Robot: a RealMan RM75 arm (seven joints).
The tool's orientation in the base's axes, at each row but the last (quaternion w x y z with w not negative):
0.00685, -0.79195, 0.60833, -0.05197
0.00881, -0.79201, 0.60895, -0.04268
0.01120, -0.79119, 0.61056, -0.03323
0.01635, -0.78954, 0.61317, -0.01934
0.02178, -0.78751, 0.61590, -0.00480
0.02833, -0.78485, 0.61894, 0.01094
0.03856, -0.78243, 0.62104, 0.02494
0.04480, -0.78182, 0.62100, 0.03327
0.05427, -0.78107, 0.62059, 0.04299
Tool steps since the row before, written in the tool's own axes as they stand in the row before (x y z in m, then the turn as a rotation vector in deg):
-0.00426, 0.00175, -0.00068, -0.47, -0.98, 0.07
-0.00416, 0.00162, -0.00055, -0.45, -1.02, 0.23
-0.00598, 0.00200, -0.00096, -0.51, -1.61, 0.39
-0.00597, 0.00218, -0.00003, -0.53, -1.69, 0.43
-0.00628, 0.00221, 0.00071, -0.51, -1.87, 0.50
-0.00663, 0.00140, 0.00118, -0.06, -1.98, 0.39
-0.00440, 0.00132, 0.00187, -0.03, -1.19, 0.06
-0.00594, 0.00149, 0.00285, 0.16, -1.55, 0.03
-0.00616, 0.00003, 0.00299, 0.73, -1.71, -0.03
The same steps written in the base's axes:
-0.00283, 0.00369, 0.00023, 0.83, 0.70, -0.03
-0.00266, 0.00362, 0.00020, 0.89, 0.69, -0.19
-0.00350, 0.00530, 0.00061, 1.45, 0.89, -0.32
-0.00359, 0.00524, -0.00014, 1.53, 0.93, -0.35
-0.00363, 0.00558, -0.00068, 1.71, 0.96, -0.41
-0.00289, 0.00618, -0.00087, 1.92, 0.54, -0.32
-0.00227, 0.00414, -0.00152, 1.15, 0.30, -0.02
-0.00279, 0.00573, -0.00224, 1.55, 0.20, 0.00
-0.00142, 0.00635, -0.00213, 1.83, -0.33, -0.01

